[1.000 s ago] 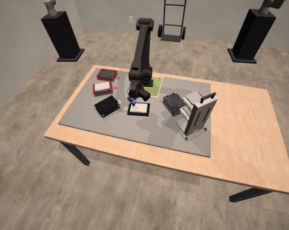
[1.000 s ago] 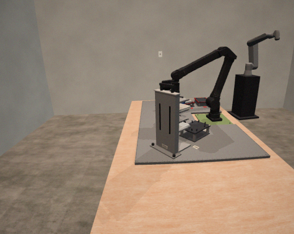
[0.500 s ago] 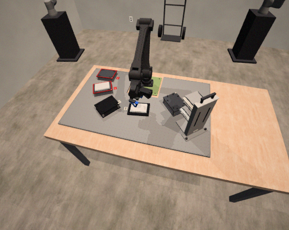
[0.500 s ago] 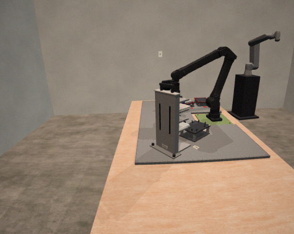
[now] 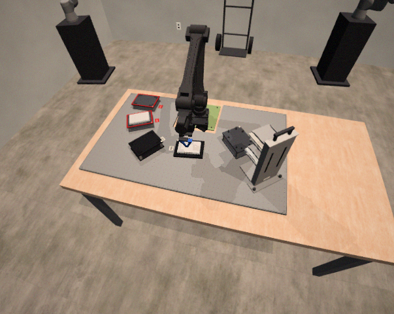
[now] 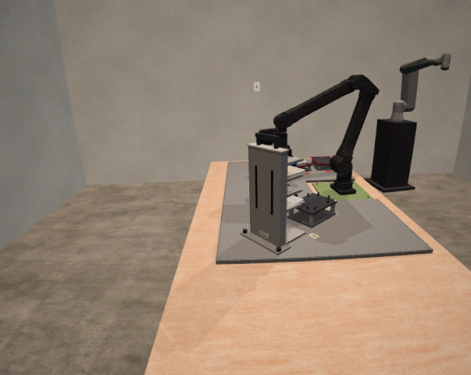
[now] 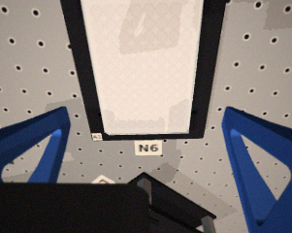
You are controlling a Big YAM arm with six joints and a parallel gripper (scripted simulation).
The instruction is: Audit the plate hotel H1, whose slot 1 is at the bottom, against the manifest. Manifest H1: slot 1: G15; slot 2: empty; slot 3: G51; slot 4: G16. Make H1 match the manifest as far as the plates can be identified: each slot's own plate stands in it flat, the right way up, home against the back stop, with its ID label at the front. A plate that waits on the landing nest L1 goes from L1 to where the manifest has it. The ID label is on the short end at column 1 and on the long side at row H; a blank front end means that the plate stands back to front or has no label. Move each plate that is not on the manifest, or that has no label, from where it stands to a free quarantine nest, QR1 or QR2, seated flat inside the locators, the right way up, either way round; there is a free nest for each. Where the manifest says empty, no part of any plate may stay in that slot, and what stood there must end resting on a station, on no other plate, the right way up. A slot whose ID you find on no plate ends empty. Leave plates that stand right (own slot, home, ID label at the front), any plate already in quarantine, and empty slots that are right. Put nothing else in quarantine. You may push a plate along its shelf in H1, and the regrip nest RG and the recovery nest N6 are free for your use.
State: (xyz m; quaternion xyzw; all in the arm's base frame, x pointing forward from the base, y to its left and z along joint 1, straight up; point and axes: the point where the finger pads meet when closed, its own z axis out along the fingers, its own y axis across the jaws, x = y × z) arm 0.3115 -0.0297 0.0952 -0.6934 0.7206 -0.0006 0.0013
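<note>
The black N6 nest is 8 cm below my hand. Round my hand: dark raised RG nest: 5 cm behind, 27 cm to the left, 3 cm below; white plate labelled G51: 9 cm ahead, 36 cm to the left, 13 cm above; H1 tag: 42 cm to the left, 9 cm below.
</note>
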